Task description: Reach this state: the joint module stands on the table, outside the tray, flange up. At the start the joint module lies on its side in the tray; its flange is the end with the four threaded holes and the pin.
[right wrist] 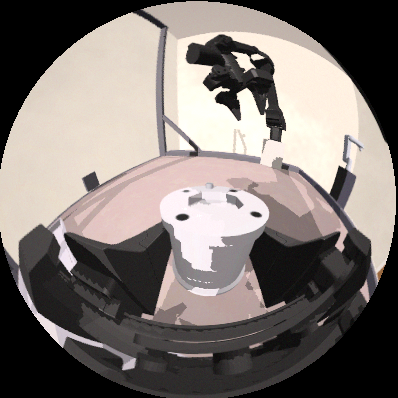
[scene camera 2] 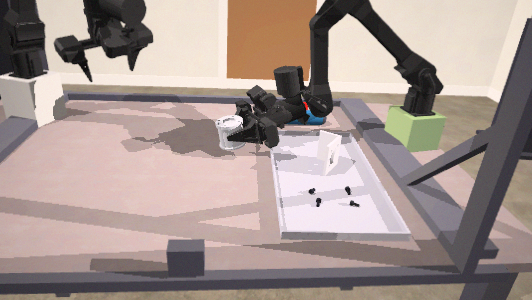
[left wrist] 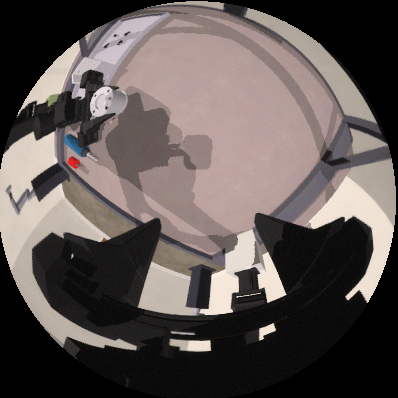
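Pixels of known places: left gripper, between the fingertips: (right wrist: pixel 249 117) (scene camera 2: pixel 111 75) (left wrist: pixel 208 220); right gripper, between the fingertips: (right wrist: pixel 208 221) (scene camera 2: pixel 222 134) (left wrist: pixel 115 100); left arm's base, origin of its link: (right wrist: pixel 274 140) (scene camera 2: pixel 28 74) (left wrist: pixel 247 272); right arm's base, origin of its link: (scene camera 2: pixel 417 111).
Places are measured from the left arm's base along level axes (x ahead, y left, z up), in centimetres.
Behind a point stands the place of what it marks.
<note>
The white joint module (scene camera 2: pixel 230 131) {y -0.8, x 55.3, z -5.5 cm} (left wrist: pixel 111 102) {y 0.4, x 51.1, z -4.9 cm} (right wrist: pixel 212 252) {y 3.4, x 56.4, z -4.9 cm} is outside the tray, left of the tray's back end in the scene view. Its flange faces up, with the holes and pin visible in the right wrist view. My right gripper (scene camera 2: pixel 235 134) {y 0.7, x 52.9, z -7.3 cm} (right wrist: pixel 208 221) {y 0.7, x 52.9, z -7.3 cm} is shut on its sides. The module's bottom is at or just above the table (scene camera 2: pixel 125 185) {y -20.4, x 40.8, z -11.8 cm}; I cannot tell whether it touches. It leans slightly in the scene view. My left gripper (scene camera 2: pixel 111 75) {y -4.6, x 28.5, z 4.6 cm} (left wrist: pixel 208 220) {y -4.6, x 28.5, z 4.6 cm} (right wrist: pixel 249 117) {y -4.6, x 28.5, z 4.6 cm} is open and empty, high above the table's back left. The tray (scene camera 2: pixel 345 236) {y -21.9, x 84.0, z -11.0 cm} stands to the right.
A white bracket (scene camera 2: pixel 329 152) {y -1.4, x 77.8, z -6.1 cm} stands in the tray, with several black screws (scene camera 2: pixel 318 201) {y -13.6, x 78.1, z -10.7 cm} nearer the front. A blue-handled tool (scene camera 2: pixel 315 120) {y 24.7, x 70.8, z -9.8 cm} (left wrist: pixel 75 145) {y 22.2, x 61.9, z -8.1 cm} and a red piece (left wrist: pixel 73 162) {y 31.3, x 61.9, z -9.0 cm} lie behind the tray, near my right arm. Grey frame beams (scene camera 2: pixel 430 200) {y -6.7, x 98.6, z -9.8 cm} border the table.
</note>
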